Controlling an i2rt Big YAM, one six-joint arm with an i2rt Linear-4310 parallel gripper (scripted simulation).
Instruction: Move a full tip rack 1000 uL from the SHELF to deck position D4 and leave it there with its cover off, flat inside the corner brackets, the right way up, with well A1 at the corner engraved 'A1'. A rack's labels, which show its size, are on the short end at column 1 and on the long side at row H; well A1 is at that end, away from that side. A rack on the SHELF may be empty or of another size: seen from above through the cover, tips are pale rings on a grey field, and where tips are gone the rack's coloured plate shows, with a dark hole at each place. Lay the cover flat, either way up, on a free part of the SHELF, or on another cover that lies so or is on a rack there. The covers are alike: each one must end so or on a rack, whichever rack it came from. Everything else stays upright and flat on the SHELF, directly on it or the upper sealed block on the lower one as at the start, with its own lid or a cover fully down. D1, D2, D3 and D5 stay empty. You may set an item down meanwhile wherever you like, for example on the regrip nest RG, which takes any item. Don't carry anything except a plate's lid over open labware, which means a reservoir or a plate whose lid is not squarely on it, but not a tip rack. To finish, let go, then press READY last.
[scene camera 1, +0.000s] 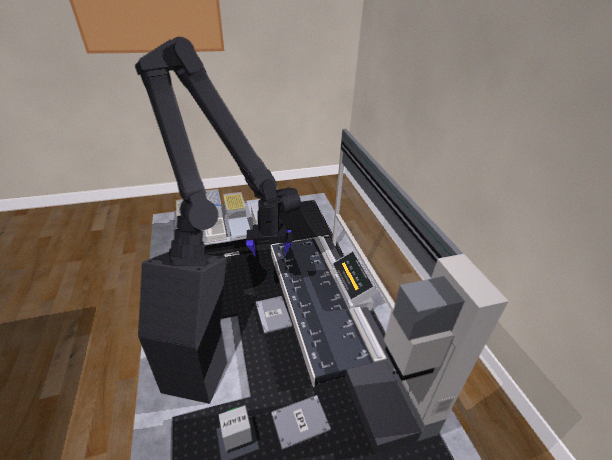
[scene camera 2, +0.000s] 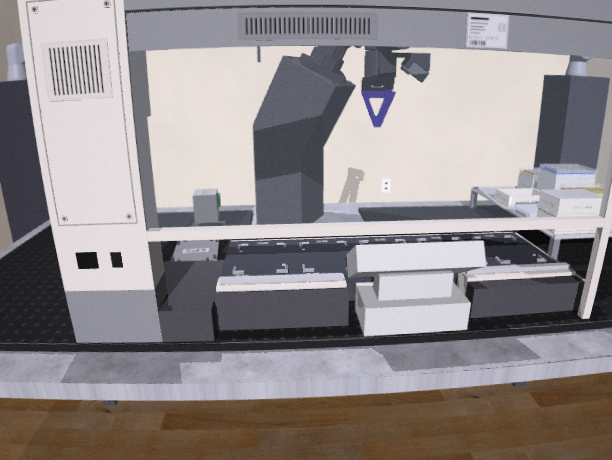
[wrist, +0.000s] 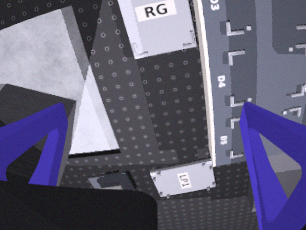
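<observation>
You'd find my gripper (scene camera 1: 270, 254) here, and the wrist view has my gripper too (wrist: 153, 112).
</observation>
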